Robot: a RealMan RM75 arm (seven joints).
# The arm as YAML. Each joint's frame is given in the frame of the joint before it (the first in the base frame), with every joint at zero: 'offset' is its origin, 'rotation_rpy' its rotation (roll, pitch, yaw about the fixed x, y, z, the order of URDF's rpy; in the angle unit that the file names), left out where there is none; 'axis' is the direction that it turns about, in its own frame. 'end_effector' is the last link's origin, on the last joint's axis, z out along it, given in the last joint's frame.
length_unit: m
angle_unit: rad
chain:
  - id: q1
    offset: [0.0, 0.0, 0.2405]
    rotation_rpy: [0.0, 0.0, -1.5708]
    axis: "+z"
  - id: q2
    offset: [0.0, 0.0, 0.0]
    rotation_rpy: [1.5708, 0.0, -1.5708]
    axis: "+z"
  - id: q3
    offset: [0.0, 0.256, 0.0]
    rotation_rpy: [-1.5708, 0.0, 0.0]
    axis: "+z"
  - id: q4
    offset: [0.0, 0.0, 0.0]
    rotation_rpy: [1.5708, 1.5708, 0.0]
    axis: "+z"
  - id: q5
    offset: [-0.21, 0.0, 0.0]
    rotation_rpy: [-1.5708, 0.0, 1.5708]
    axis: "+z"
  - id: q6
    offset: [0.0, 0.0, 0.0]
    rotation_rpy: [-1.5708, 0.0, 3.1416]
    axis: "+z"
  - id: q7
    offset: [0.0, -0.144, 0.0]
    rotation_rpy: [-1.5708, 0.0, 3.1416]
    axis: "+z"
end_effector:
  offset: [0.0, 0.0, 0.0]
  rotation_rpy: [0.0, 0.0, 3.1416]
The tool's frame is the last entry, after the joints.
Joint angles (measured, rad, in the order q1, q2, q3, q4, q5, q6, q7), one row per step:
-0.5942 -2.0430 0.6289 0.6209 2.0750 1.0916 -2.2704
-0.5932 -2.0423 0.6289 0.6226 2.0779 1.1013 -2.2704
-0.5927 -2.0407 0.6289 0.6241 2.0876 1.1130 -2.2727
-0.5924 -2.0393 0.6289 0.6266 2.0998 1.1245 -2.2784
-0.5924 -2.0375 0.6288 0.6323 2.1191 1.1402 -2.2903
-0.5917 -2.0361 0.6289 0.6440 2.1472 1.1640 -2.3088
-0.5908 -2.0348 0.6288 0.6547 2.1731 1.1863 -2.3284
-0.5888 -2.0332 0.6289 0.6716 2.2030 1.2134 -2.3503
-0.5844 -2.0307 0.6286 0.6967 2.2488 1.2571 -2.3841
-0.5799 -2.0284 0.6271 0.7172 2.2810 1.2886 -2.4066
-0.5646 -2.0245 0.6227 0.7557 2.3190 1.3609 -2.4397
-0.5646 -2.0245 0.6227 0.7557 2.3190 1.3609 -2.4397
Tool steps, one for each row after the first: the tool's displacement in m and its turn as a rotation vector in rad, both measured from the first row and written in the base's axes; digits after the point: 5 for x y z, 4 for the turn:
0.00033 -0.00099 -0.00007 -0.0071 -0.0010 -0.0045
0.00024 -0.00235 -0.00030 -0.0195 0.0017 -0.0082
0.00006 -0.00372 -0.00052 -0.0330 0.0047 -0.0096
-0.00011 -0.00538 -0.00046 -0.0517 0.0094 -0.0093
-0.00015 -0.00791 -0.00019 -0.0783 0.0163 -0.0085
-0.00041 -0.01044 0.00012 -0.1033 0.0211 -0.0045
-0.00075 -0.01329 0.00154 -0.1303 0.0296 -0.0009
-0.00199 -0.01857 0.00365 -0.1736 0.0418 0.0090
-0.00350 -0.02251 0.00628 -0.2015 0.0526 0.0178
-0.00556 -0.03225 0.01158 -0.2517 0.0534 0.0292
-0.00556 -0.03225 0.01158 -0.2517 0.0534 0.0292

